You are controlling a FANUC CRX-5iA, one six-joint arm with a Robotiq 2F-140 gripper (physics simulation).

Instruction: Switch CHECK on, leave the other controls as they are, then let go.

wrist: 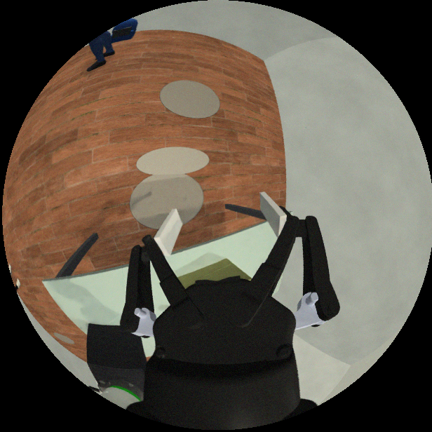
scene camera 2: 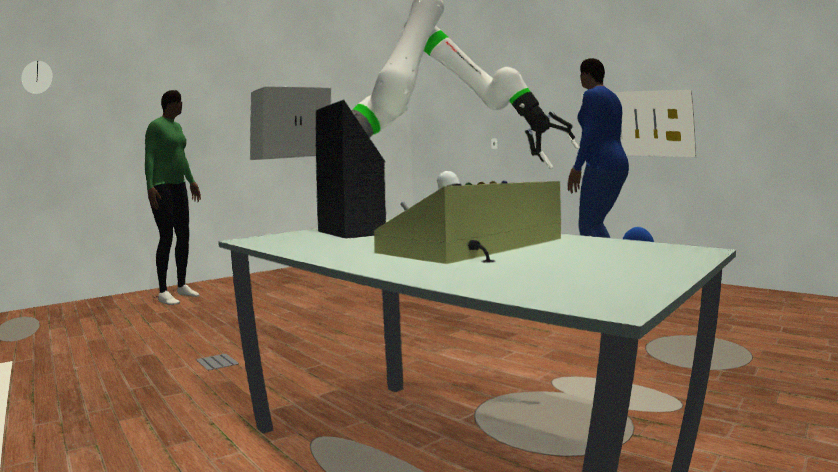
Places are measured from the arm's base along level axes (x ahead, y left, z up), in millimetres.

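Where they show: gripper, fingertip midpoint: (scene camera 2: 564, 158); arm's base, origin of the base link: (scene camera 2: 348, 132).
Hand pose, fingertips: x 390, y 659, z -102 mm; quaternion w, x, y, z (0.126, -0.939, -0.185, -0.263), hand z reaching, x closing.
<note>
Things, the pixels of their top centre, and the offset from my fingertips. "spot": a spot on its surface instead. Level surfaces: height alone.
- pale green table, its level: 247 mm down
- white dome, surface spot: (scene camera 2: 448, 178) spot: 716 mm right, 279 mm ahead, 57 mm down
- grey lever, middle of its top: (scene camera 2: 406, 201) 725 mm right, 102 mm ahead, 118 mm down
- short black cable, surface spot: (scene camera 2: 483, 250) spot: 665 mm right, 340 mm ahead, 222 mm down
An olive-green control box (scene camera 2: 498, 216) (wrist: 220, 270) with a sloped front stands on the pale green table (scene camera 2: 633, 281) (wrist: 75, 295). In the scene view its back and one side show. A white dome (scene camera 2: 448, 178), a row of small coloured tops and a grey lever (scene camera 2: 404, 205) stick out above its slope. The CHECK control and its label cannot be made out in either view, so its setting cannot be told. My gripper (scene camera 2: 562, 153) (wrist: 218, 208) is open and empty, in the air above the right end of the box, touching nothing.
A black pedestal (scene camera 2: 350, 175) carries the arm behind the box. A short black cable (scene camera 2: 483, 250) comes out of the box's back. A person in blue (scene camera 2: 602, 140) stands beyond the table, near the gripper in the scene view. A person in green (scene camera 2: 166, 152) stands at the left.
</note>
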